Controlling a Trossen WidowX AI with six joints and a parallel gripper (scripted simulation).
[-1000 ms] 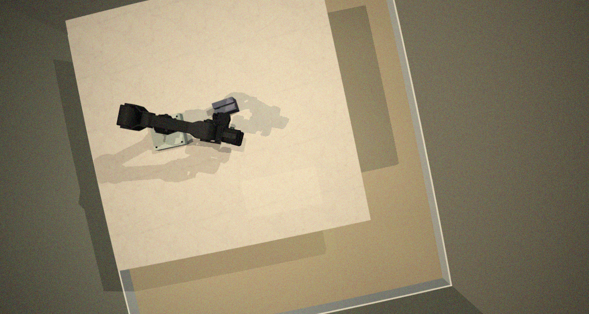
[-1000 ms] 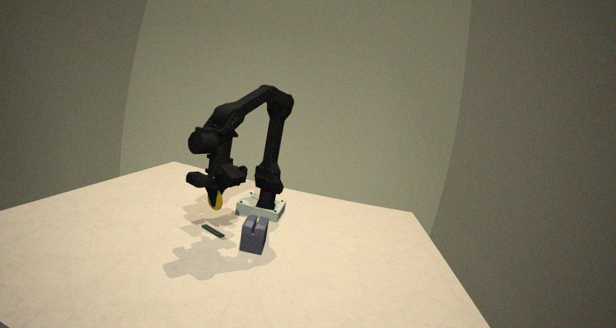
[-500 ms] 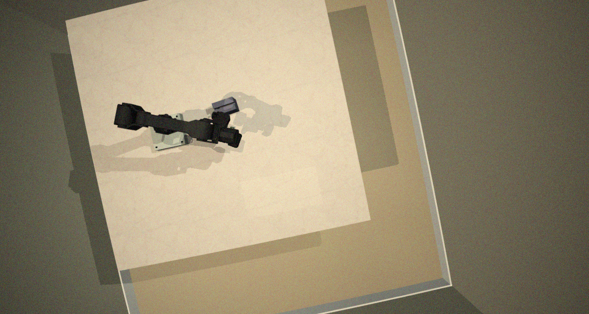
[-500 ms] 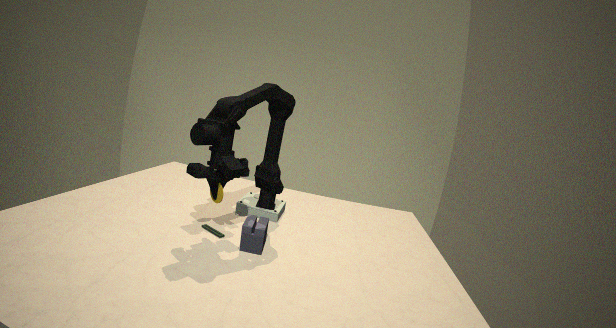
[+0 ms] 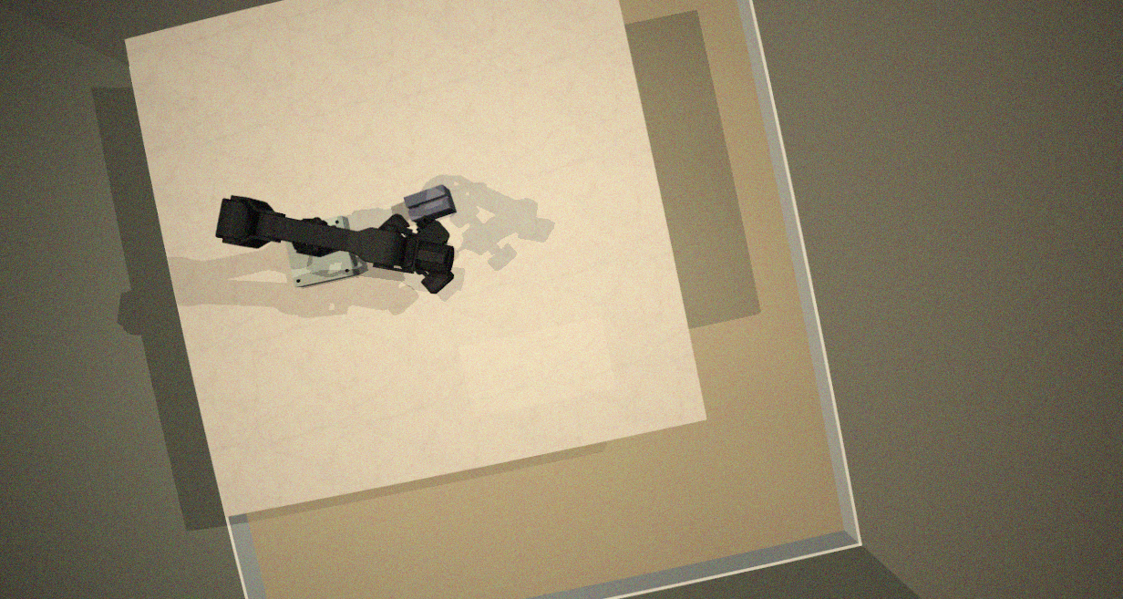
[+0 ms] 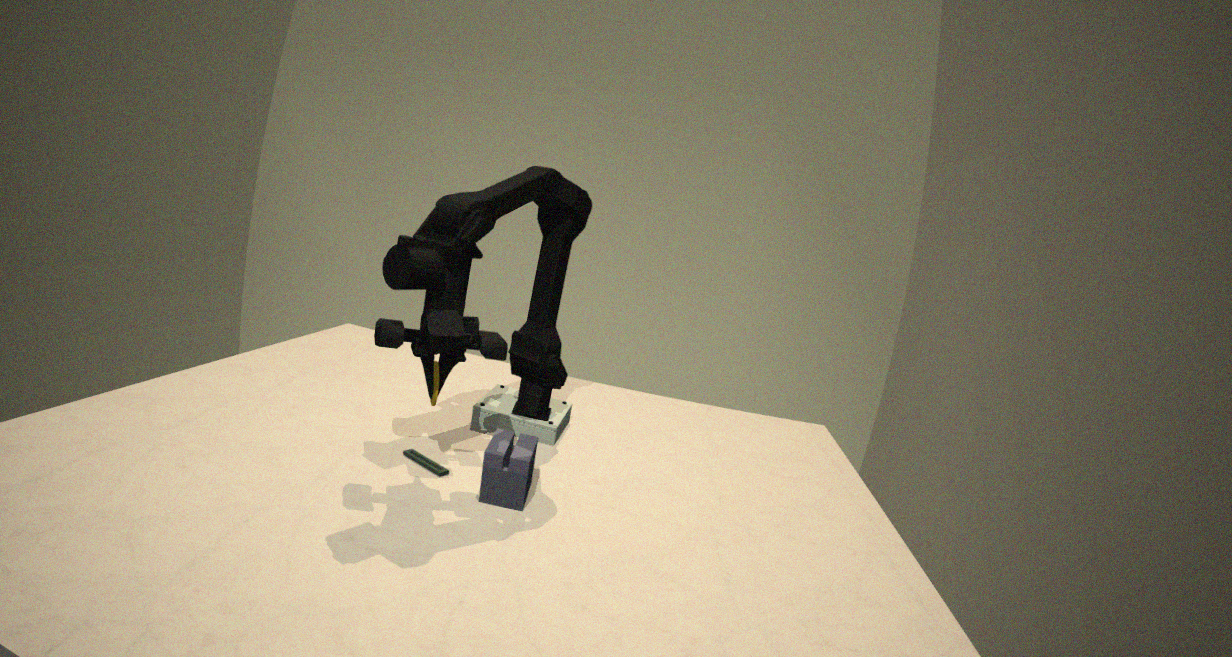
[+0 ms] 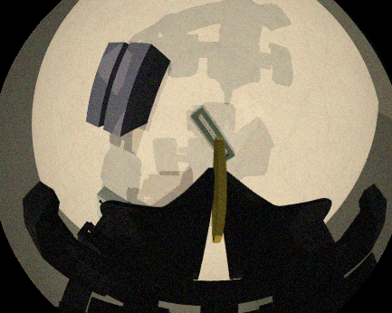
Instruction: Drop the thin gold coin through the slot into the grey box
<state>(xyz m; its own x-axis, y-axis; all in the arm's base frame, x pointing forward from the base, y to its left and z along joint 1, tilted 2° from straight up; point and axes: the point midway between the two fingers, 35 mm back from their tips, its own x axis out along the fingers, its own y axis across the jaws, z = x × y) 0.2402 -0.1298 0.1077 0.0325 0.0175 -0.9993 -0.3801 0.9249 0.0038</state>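
Right now my gripper tip is 20 mm below the gold coin.
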